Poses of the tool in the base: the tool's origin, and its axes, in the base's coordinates. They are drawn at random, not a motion.
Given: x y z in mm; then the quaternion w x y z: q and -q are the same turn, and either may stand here.
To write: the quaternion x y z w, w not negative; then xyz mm. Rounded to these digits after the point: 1 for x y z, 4 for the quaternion.
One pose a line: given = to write
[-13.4 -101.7 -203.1 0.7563 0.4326 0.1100 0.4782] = [0.4326 0.1100 0.4782 0.7563 -13.4 -101.7 -203.1]
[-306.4 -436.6 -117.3 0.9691 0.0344 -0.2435 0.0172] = [0.0344 -0.2435 0.0172 0.9691 -306.4 -436.6 -117.3]
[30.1 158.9 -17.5 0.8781 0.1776 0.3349 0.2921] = [0.1776 0.3349 0.2921 0.8781 30.1 158.9 -17.5]
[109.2 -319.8 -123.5 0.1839 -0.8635 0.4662 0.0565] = [-0.8635 0.4662 0.0565 0.1839 109.2 -319.8 -123.5]
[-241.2 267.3 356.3 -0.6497 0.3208 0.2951 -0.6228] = [-0.3208 -0.2951 0.6228 0.6497 -241.2 267.3 356.3]
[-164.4 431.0 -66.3 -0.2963 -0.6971 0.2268 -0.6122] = [0.6971 -0.2268 0.6122 0.2963 -164.4 431.0 -66.3]
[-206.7 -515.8 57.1 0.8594 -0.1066 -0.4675 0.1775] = [-0.1066 -0.4675 0.1775 0.8594 -206.7 -515.8 57.1]
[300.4 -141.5 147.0 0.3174 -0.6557 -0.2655 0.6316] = [-0.6557 -0.2655 0.6316 0.3174 300.4 -141.5 147.0]
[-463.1 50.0 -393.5 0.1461 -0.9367 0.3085 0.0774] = [-0.9367 0.3085 0.0774 0.1461 -463.1 50.0 -393.5]
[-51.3 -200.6 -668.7 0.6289 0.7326 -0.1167 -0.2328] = [0.7326 -0.1167 -0.2328 0.6289 -51.3 -200.6 -668.7]
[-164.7 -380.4 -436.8 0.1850 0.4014 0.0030 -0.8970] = [0.4014 0.0030 -0.8970 0.1850 -164.7 -380.4 -436.8]
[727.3 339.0 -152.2 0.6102 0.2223 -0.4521 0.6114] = [0.2223 -0.4521 0.6114 0.6102 727.3 339.0 -152.2]
